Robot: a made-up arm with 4 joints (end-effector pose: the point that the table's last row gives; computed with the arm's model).
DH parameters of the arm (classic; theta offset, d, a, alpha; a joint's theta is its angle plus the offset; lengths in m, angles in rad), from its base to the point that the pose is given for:
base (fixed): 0 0.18 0 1.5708
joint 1: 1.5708 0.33 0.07 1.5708
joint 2: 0 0.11 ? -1.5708
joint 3: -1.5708 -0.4 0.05 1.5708
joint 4: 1.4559 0 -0.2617 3.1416
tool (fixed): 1.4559 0.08 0 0
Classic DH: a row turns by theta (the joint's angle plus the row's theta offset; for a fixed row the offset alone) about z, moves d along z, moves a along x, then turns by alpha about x.
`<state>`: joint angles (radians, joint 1 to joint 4).
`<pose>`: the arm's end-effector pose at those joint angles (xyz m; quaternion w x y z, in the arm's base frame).
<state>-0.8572 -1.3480 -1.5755 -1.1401</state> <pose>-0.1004 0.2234 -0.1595 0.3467 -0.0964 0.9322 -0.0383</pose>
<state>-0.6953 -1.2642 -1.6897 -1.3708</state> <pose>0.0405 0.2358 -0.1062 0.4091 0.0726 0.9091 -0.0296</pose>
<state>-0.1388 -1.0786 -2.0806 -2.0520</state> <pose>0.2614 0.1125 0.1638 0.5604 0.5070 0.6462 0.1068</pose>
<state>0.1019 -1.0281 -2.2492 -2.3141</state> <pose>0.2415 0.0347 0.2591 0.5825 0.6247 0.4810 0.1978</pose>
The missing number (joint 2, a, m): 0.26
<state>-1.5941 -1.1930 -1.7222 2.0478</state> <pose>-0.2349 -0.2570 0.0408 0.0682 0.9955 0.0502 -0.0429</pose>
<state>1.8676 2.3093 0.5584 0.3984</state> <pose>-0.3247 -1.0591 0.2607 0.2490 0.7862 -0.2276 0.5179</pose>
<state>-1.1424 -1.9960 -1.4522 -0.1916</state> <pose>-0.5092 -0.3263 -0.2570 0.1581 -0.7766 0.5989 -0.1151</pose>
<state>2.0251 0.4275 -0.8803 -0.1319</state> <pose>-0.6410 0.1316 0.0482 0.8058 -0.0099 -0.5298 0.2643</pose>
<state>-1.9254 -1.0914 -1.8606 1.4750</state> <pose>-0.3714 -0.1700 0.2117 0.1890 0.9291 -0.2513 -0.1945</pose>
